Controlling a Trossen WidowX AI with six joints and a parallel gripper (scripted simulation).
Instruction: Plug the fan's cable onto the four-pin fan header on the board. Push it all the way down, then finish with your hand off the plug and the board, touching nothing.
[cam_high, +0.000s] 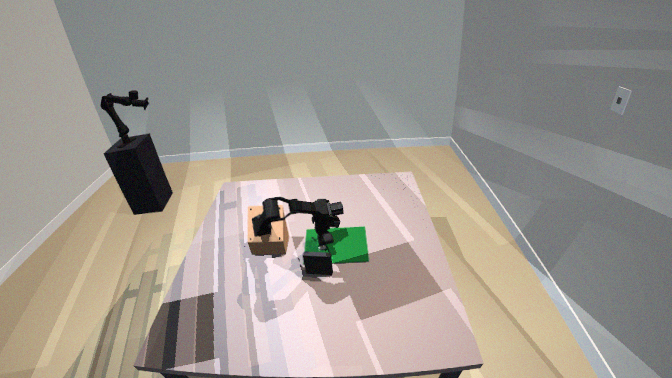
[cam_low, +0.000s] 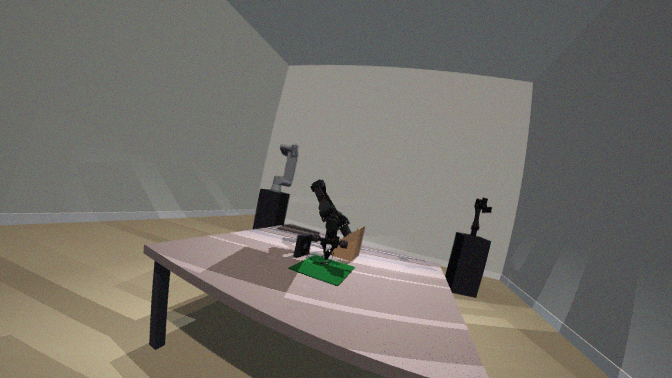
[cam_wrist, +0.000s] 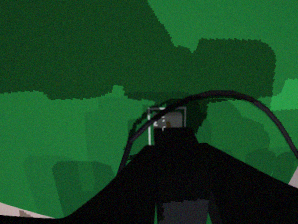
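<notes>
My gripper tip is 10 mm past the black fan plug and 10 mm below it. The rest, counted from my gripper tip: white four-pin fan header 10 mm behind, 40 mm below; then green board 60 mm ahead, 10 mm to the left, 50 mm below; then black fan 30 mm behind, 140 mm to the right, 20 mm above.
</notes>
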